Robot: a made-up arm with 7 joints. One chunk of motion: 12 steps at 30 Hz.
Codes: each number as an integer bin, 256 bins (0 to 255) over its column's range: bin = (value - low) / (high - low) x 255, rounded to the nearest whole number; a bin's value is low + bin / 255 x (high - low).
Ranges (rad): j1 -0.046..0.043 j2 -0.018..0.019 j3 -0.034..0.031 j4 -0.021..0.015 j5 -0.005..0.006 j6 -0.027..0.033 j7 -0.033..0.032
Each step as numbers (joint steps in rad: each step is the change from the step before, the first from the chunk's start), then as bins.
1 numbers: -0.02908 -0.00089 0.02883 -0.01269 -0.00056 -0.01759 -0.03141
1 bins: 48 118 246 59 103 40 6
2 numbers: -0.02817 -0.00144 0.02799 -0.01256 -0.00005 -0.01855 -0.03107
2 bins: 51 114 243 60 115 36 8
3 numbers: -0.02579 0.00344 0.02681 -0.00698 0.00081 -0.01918 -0.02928
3 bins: 58 148 239 99 135 33 15
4 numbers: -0.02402 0.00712 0.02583 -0.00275 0.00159 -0.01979 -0.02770
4 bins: 63 173 235 129 153 31 21
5 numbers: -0.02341 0.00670 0.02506 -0.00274 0.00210 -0.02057 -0.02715
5 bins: 65 170 232 129 165 27 23
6 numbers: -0.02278 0.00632 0.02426 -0.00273 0.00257 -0.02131 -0.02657
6 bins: 67 168 229 129 175 24 25
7 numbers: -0.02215 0.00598 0.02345 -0.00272 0.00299 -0.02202 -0.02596
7 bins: 68 165 225 129 185 21 28
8 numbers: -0.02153 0.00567 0.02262 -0.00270 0.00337 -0.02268 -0.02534
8 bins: 70 163 222 130 194 18 30
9 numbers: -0.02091 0.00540 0.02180 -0.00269 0.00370 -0.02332 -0.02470
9 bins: 72 161 219 130 202 16 33
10 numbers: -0.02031 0.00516 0.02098 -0.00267 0.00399 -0.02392 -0.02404
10 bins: 74 160 216 130 208 13 35
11 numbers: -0.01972 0.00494 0.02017 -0.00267 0.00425 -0.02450 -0.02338
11 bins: 75 158 213 130 214 11 38
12 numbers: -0.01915 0.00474 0.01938 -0.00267 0.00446 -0.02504 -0.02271
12 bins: 77 157 209 130 219 8 40
